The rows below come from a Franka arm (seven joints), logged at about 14 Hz.
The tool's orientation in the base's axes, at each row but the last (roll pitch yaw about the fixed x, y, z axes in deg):
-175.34 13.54 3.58
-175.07 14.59 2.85
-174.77 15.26 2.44
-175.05 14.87 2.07
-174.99 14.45 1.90
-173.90 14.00 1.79
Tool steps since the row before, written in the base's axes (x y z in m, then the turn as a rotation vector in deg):
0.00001 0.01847 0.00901 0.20 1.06 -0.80
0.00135 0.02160 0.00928 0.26 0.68 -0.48
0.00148 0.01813 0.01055 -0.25 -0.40 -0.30
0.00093 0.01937 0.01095 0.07 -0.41 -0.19
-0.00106 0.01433 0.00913 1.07 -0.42 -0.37
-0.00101 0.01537 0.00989 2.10 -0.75 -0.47
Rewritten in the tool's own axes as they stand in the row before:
-0.00098 -0.01911 -0.00750 0.45 -0.98 0.80
0.00001 -0.02225 -0.00771 0.40 -0.63 0.45
-0.00061 -0.01896 -0.00908 -0.18 0.42 0.32
-0.00124 -0.02020 -0.00929 0.10 0.43 0.13
-0.00284 -0.01506 -0.00741 1.11 0.46 0.05
-0.00291 -0.01631 -0.00778 2.13 0.81 -0.13

